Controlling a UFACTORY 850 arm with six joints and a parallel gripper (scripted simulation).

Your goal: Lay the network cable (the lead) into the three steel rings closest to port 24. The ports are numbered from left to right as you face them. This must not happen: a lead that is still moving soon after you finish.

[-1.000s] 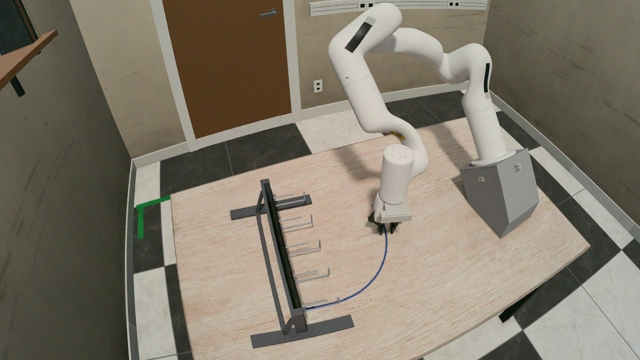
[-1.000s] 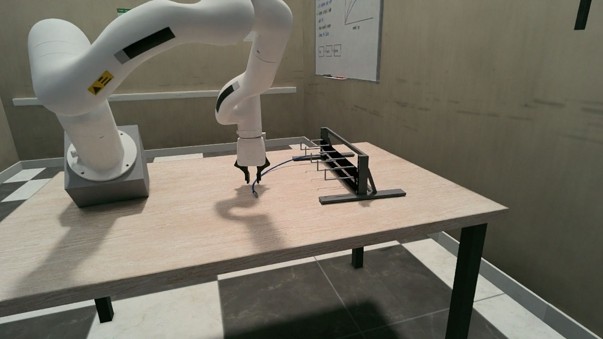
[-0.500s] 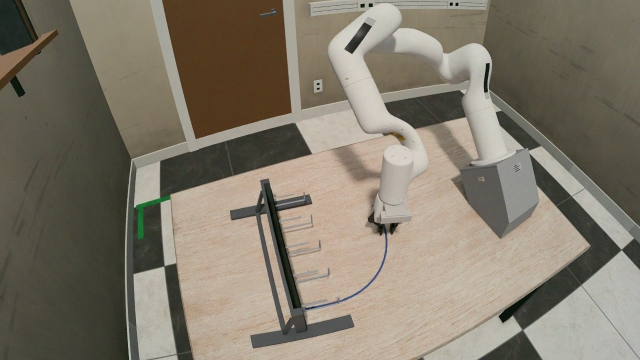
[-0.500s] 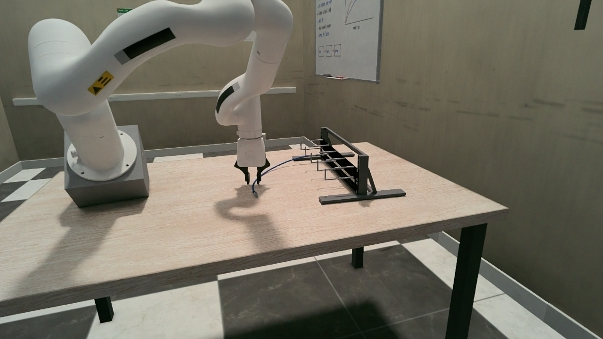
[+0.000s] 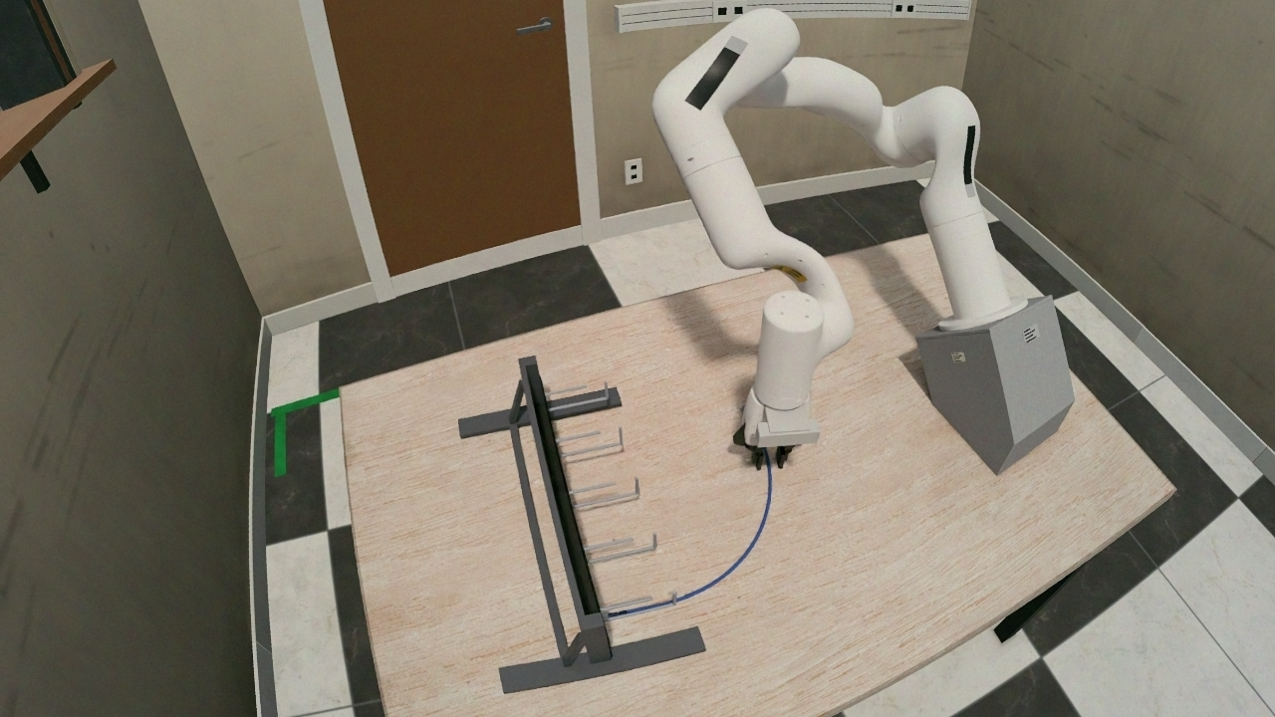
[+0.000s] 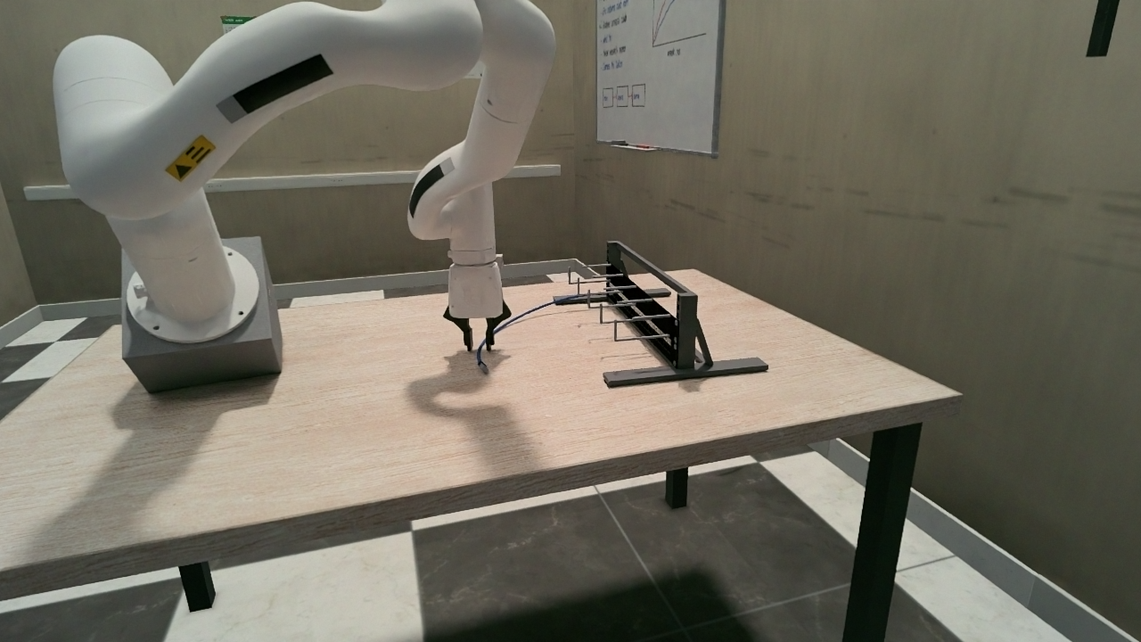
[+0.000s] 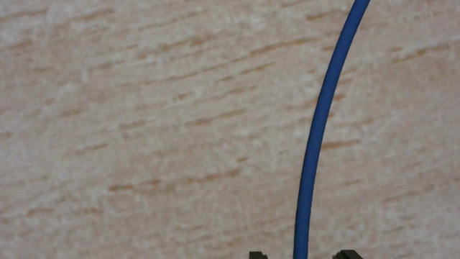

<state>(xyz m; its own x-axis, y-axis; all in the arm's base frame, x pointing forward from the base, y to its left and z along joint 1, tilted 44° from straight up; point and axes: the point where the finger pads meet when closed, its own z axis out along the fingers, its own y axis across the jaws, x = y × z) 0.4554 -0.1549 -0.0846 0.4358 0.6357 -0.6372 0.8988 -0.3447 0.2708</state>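
Right now my hand is 3 cm past the plug, 10 cm to the left of it and 2 cm above it. Round my hand: dark patch panel 34 cm ahead, 5 cm to the right, 5 cm above.
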